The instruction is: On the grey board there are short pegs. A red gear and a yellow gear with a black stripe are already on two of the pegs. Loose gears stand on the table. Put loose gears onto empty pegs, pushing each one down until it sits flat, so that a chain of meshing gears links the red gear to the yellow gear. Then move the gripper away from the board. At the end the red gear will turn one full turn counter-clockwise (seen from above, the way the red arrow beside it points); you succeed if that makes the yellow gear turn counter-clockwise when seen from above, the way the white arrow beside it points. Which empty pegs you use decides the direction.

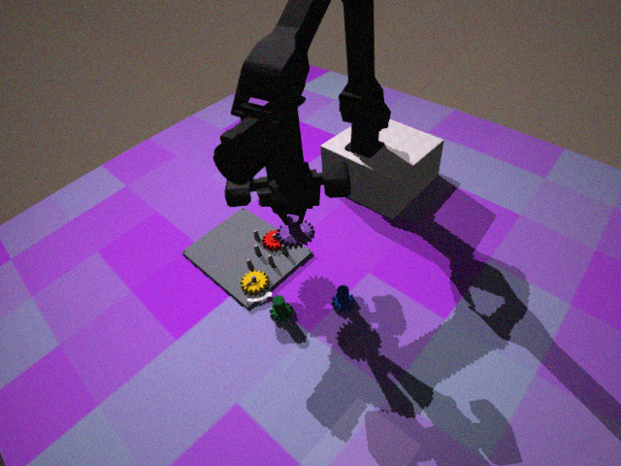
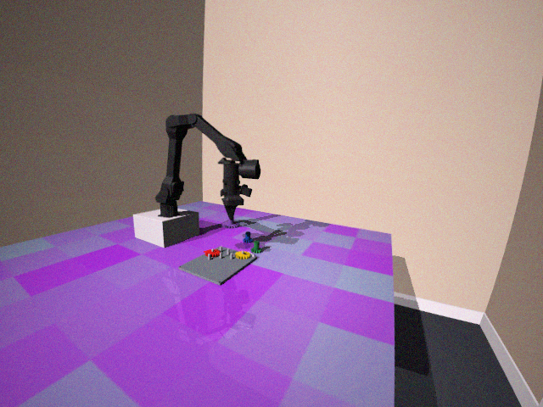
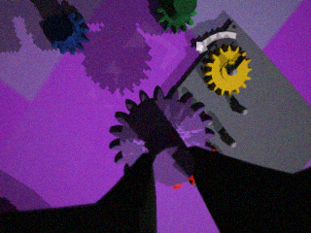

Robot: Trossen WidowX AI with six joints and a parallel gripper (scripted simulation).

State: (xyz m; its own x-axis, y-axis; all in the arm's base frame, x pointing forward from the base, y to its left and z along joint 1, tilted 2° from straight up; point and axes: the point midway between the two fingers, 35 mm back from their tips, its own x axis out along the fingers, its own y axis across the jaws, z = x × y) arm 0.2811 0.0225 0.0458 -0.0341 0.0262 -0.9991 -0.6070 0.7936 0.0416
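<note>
My gripper tip is now 11 cm above the red gear, 8 cm to the left of it and 3 cm past it. Round my gripper tip: purple gear (1 cm below); yellow gear (11 cm below, 8 cm ahead, 5 cm to the right); green gear (11 cm below, 10 cm ahead, 3 cm to the left).
</note>
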